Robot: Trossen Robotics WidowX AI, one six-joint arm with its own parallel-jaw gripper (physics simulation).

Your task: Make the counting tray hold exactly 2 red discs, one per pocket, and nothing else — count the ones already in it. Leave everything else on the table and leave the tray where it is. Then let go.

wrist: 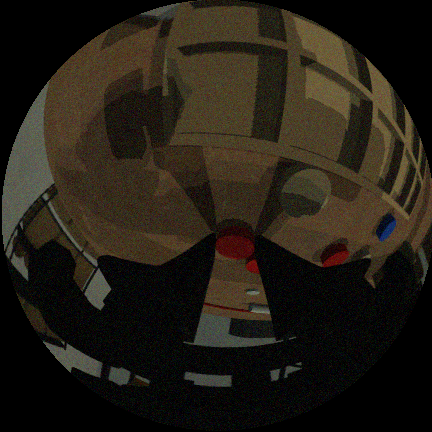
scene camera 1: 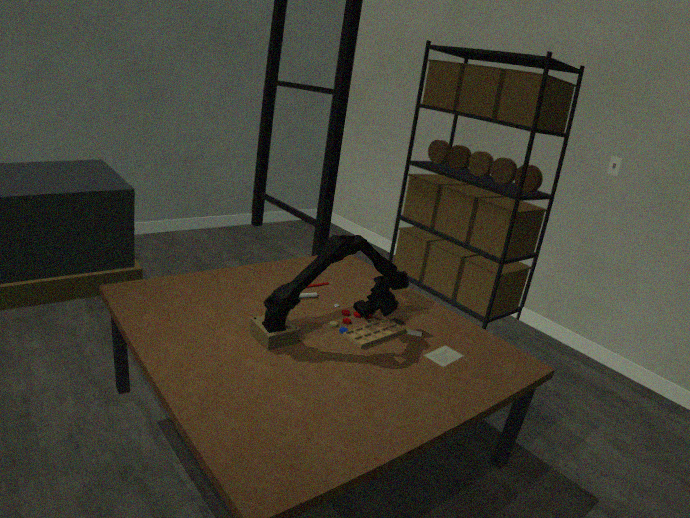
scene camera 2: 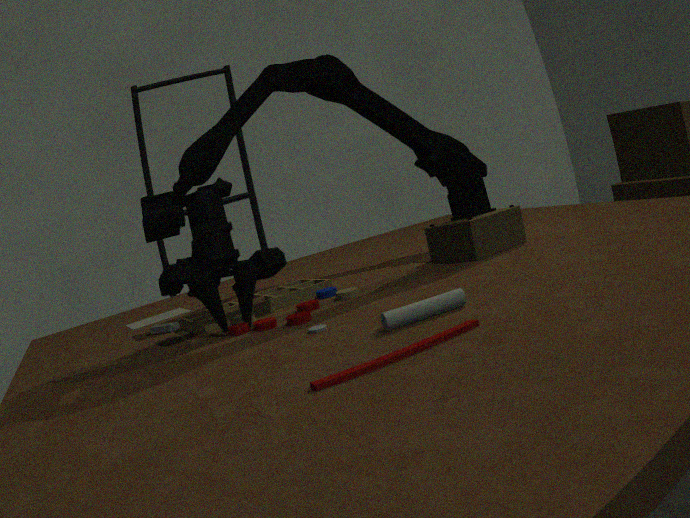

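The wooden counting tray [scene camera 1: 375,332] [wrist: 217,96] lies on the table in front of the arm; the pockets I can see hold nothing. My gripper [scene camera 1: 364,310] [scene camera 2: 235,325] [wrist: 234,238] is down at the table just behind the tray. It is shut on a red disc [scene camera 2: 238,329] [wrist: 233,241] at table level. Two more red discs [scene camera 2: 265,324] [scene camera 2: 298,319] lie beside it, and one of them shows in the wrist view [wrist: 334,254]. A further red disc [scene camera 2: 308,305] lies behind them.
A blue disc [scene camera 2: 325,292] [wrist: 386,226] and a tan disc [wrist: 304,193] lie near the tray. A white cylinder [scene camera 2: 422,308] [scene camera 1: 308,295], a red rod [scene camera 2: 394,355] and a small white disc [scene camera 2: 316,329] lie further off. A white card [scene camera 1: 444,356] lies right of the tray.
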